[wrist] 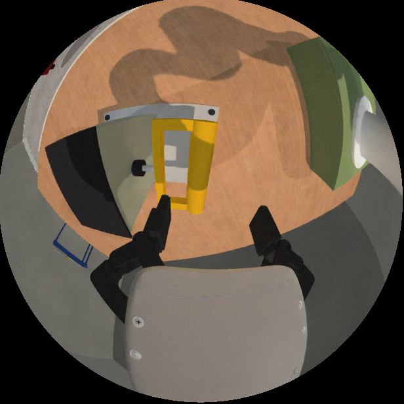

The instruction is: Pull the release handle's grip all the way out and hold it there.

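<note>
The release handle's grip is a yellow rectangular frame with a thick round bar on its right side. A short pale rod with a black collar joins its left side to a housing with an olive-grey face and a black top. A silver base plate with dark screws lies under them. My gripper is open with nothing between its fingers. The left fingertip overlaps the frame's lower left corner in the view; the right fingertip is to the right of the thick bar and lower. Whether the left finger touches the frame cannot be told.
A green block with a white round flange and a pale cylinder stands at the right on the wooden table top. The table's edge runs below the handle, near the fingers. A blue frame shows at the lower left beyond the table.
</note>
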